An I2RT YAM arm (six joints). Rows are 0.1 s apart.
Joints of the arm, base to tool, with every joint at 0 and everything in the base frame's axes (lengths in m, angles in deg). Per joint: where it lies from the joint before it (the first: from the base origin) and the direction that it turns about. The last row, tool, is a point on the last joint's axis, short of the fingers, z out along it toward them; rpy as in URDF.
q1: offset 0 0 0.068 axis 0 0 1
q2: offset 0.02 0.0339 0.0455 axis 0 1 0
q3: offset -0.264 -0.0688 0 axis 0 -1 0
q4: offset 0.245 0.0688 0.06 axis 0 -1 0
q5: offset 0.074 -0.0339 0.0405 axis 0 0 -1
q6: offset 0.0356 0 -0.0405 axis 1 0 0
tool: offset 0 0 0 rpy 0 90 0
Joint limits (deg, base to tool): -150..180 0..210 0..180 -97..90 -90..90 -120..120
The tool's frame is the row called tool.
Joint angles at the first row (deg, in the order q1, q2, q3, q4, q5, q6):
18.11, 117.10, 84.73, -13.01, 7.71, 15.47
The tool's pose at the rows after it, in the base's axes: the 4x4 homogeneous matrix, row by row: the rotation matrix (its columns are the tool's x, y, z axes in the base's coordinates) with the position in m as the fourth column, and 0 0 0 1 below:
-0.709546 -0.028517 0.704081 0.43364; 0.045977 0.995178 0.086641 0.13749; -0.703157 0.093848 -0.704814 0.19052; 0 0 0 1
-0.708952 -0.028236 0.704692 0.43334; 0.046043 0.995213 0.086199 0.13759; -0.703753 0.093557 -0.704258 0.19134; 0 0 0 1
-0.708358 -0.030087 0.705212 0.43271; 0.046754 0.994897 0.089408 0.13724; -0.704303 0.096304 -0.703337 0.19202; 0 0 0 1
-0.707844 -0.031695 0.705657 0.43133; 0.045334 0.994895 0.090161 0.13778; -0.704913 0.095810 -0.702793 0.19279; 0 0 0 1
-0.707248 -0.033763 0.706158 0.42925; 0.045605 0.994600 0.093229 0.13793; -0.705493 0.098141 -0.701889 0.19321; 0 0 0 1
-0.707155 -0.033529 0.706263 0.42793; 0.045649 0.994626 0.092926 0.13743; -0.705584 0.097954 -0.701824 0.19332; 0 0 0 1
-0.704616 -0.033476 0.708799 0.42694; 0.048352 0.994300 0.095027 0.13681; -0.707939 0.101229 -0.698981 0.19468; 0 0 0 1
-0.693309 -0.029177 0.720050 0.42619; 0.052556 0.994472 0.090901 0.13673; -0.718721 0.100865 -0.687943 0.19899; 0 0 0 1
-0.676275 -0.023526 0.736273 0.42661; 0.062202 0.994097 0.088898 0.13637; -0.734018 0.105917 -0.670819 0.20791; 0 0 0 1
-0.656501 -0.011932 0.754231 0.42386; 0.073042 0.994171 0.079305 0.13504; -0.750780 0.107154 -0.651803 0.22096; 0 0 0 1
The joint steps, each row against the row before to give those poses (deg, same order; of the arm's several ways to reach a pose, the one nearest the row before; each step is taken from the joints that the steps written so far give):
0.10, -0.27, -0.34, 0.09, 0.21, 0.07
0.03, -0.11, 0.01, -0.09, 0.05, 0.02
-0.03, -0.22, -0.19, 0.08, -0.19, 0.00
0.12, -0.30, -0.27, 0.01, 0.06, -0.01
0.09, -0.45, -0.60, 0.23, -0.10, 0.07
0.00, -0.30, -0.41, 0.12, 0.02, 0.00
-0.05, -0.37, -0.31, 0.18, -0.10, 0.07
0.06, -0.60, -0.12, 0.35, 0.47, 0.08
-0.03, -0.76, 0.59, -0.04, 0.38, 0.22
0.02, -1.65, 0.26, -0.55, 0.88, 0.30

